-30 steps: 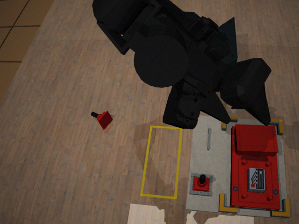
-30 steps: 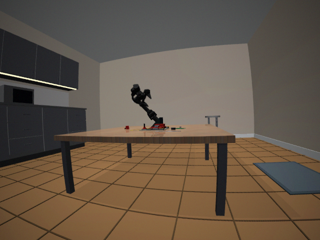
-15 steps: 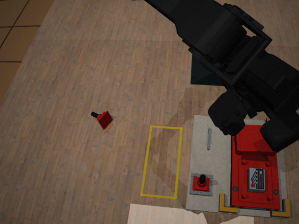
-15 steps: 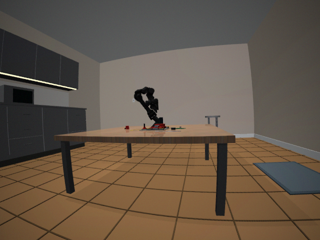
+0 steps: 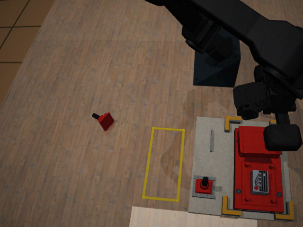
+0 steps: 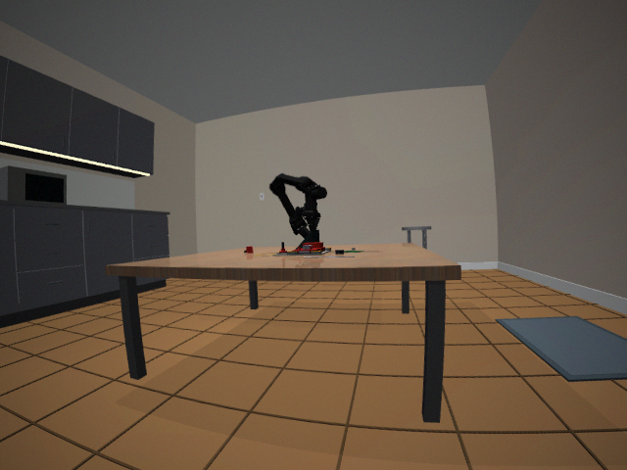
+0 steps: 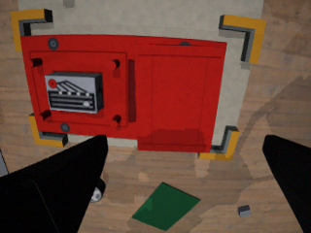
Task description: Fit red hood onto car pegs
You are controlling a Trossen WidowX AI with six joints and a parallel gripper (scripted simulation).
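The red hood is 70 mm below my gripper tip. From my gripper tip the other things lie so: grey jig (100 mm below, 50 mm ahead, 30 mm to the right); then grey engine block (100 mm ahead, 80 mm below); then socket (130 mm to the right, 110 mm ahead, 70 mm below).
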